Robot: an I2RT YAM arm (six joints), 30 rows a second.
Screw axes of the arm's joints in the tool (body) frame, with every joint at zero. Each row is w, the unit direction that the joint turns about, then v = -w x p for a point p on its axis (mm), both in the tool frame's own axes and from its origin. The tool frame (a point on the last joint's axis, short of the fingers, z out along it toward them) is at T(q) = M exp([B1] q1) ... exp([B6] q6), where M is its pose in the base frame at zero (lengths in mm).
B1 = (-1, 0, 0, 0, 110.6, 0)
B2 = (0, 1, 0, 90.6, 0, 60)
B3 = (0, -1, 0, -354.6, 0, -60)
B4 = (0, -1, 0, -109.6, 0, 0)
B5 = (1, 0, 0, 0, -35.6, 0)
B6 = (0, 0, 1, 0, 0, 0)
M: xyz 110.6 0 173.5 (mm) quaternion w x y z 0.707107 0 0.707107 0
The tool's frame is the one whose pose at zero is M.
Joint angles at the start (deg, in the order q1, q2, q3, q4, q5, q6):
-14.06, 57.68, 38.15, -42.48, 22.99, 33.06
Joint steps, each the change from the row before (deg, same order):
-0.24, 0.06, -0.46, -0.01, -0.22, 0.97
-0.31, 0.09, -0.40, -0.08, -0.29, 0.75
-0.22, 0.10, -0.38, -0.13, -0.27, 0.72
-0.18, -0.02, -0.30, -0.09, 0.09, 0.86
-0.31, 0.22, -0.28, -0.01, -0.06, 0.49
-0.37, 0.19, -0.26, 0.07, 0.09, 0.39
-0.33, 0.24, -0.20, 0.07, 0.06, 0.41
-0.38, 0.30, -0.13, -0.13, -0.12, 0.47
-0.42, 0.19, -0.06, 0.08, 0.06, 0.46
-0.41, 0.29, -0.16, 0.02, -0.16, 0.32
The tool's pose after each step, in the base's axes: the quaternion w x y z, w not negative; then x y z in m. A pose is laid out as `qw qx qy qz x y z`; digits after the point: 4 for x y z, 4 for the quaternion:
0.2621 0.4326 0.8497 -0.1491 0.1701 -0.0576 0.2143
0.2577 0.4397 0.8478 -0.1467 0.1691 -0.0581 0.2119
0.2531 0.4460 0.8463 -0.1445 0.1680 -0.0584 0.2094
0.2511 0.4535 0.8429 -0.1445 0.1670 -0.0588 0.2079
0.2471 0.4590 0.8411 -0.1445 0.1664 -0.0596 0.2058
0.2441 0.4644 0.8387 -0.1460 0.1658 -0.0606 0.2040
0.2413 0.4696 0.8364 -0.1470 0.1655 -0.0616 0.2024
0.2367 0.4753 0.8345 -0.1469 0.1650 -0.0626 0.2008
0.2354 0.4817 0.8311 -0.1477 0.1648 -0.0640 0.2001
0.2316 0.4866 0.8294 -0.1473 0.1645 -0.0651 0.1984

